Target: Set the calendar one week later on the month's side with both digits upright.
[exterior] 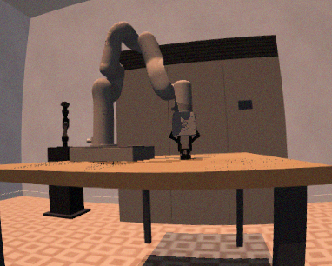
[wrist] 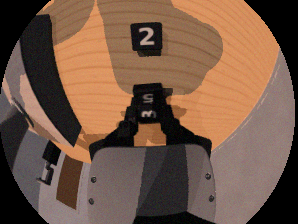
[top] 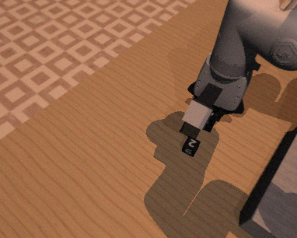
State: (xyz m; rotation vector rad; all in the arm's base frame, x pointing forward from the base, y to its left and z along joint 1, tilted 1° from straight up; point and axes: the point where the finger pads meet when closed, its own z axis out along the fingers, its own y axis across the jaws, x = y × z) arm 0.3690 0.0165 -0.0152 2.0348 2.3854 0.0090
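Now: hand 1 cm above the black cube. Round my hand: black digit cube (1 cm behind, 9 cm to the left, 3 cm below).
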